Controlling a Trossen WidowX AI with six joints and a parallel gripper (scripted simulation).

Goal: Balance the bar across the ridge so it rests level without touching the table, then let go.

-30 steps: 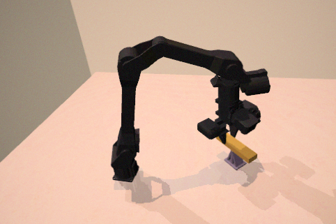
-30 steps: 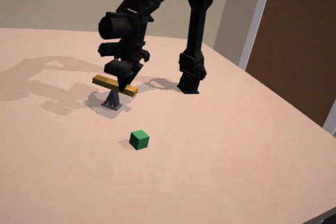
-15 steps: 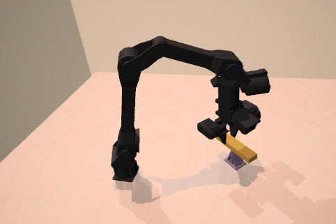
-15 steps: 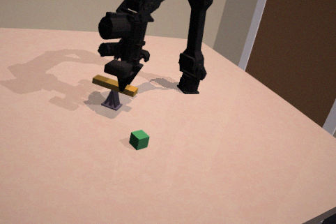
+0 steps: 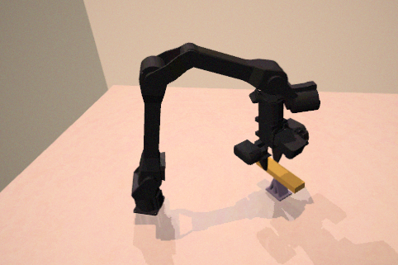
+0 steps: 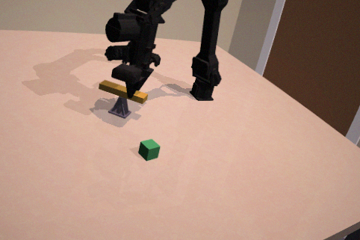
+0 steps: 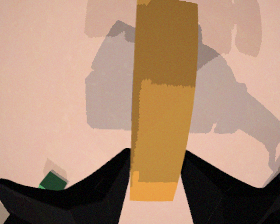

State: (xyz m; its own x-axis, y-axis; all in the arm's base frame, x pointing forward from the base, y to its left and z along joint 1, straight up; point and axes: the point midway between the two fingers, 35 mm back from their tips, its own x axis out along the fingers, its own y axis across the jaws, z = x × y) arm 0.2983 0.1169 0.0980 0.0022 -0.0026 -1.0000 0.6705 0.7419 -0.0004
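My gripper tip is 20 mm short of the bar and 20 mm to the left of it. Also, from my gripper tip: green cube (10 mm ahead, 180 mm to the left, 50 mm below).
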